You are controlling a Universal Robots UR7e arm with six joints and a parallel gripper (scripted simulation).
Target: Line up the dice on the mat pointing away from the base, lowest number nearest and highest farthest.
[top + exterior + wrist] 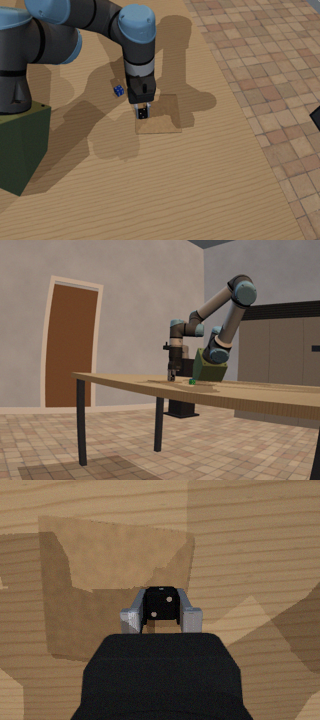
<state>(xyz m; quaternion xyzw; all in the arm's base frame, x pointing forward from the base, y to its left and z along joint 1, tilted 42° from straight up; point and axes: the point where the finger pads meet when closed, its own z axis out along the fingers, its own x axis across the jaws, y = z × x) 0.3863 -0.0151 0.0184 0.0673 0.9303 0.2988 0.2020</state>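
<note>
Right now the black die is 1 cm below my hand. Also, from my hand: blue die: 11 cm to the left, 6 cm behind, 1 cm below; then green die: 17 cm to the left, 1 cm below, 1 cm ahead; then mat: 5 cm ahead, 2 cm below.
</note>
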